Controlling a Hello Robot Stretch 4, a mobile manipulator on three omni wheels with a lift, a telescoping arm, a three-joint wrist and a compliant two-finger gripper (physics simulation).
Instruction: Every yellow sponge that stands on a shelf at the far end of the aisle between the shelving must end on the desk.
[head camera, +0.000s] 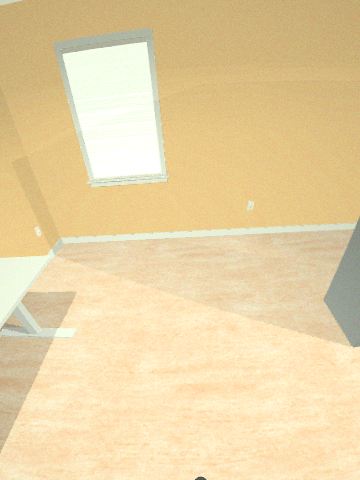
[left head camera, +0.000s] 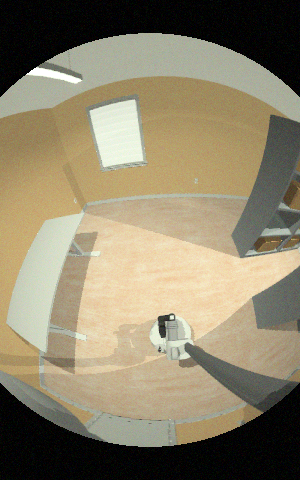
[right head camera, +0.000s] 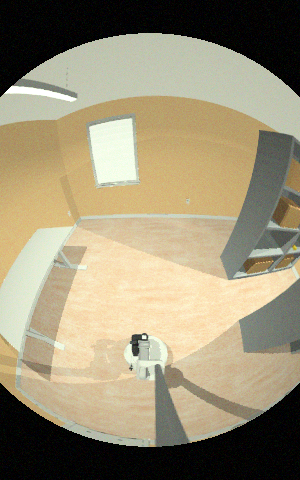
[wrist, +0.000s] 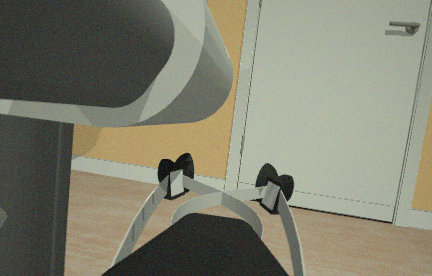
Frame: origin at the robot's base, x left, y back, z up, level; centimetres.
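Seen in the pictures: gripper, between the fingertips: (left head camera: 164, 351) (wrist: 225, 173).
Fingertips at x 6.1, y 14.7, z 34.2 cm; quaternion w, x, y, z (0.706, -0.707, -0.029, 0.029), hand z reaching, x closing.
Observation:
Offsets run from my fingertips to a thing's top centre. "spot": to the spot under its first point. Level surfaces: height alone.
A small yellow sponge (right head camera: 295, 247) shows at the right edge of the right head camera view, on a low shelf of the grey shelving (head camera: 346, 295) (left head camera: 260, 190) (right head camera: 250, 205). The white desk @[dz +35.1 cm] (head camera: 15, 277) (left head camera: 40, 280) (right head camera: 25, 280) stands at the left, and the part of its top in view bears no sponge. My gripper (wrist: 225, 173) is open, with its two dark fingertips apart and nothing between them. It is close to the robot's body, away from both the desk and the shelving. Other sponges, if any, are hidden or out of view.
A second grey shelving unit @[spot: dx -120.5, dy -16.0, dz +13.3 cm] (left head camera: 280, 302) (right head camera: 270, 322) stands at the right, nearer the robot, with the aisle between the units. Brown boxes @[spot: dx -166.9, dy -100.7, dz -9.8 cm] (left head camera: 267, 244) (right head camera: 257, 265) stand on the far unit's shelves. A window (head camera: 112, 110) is in the wall ahead. A white door (wrist: 330, 100) shows in the wrist view.

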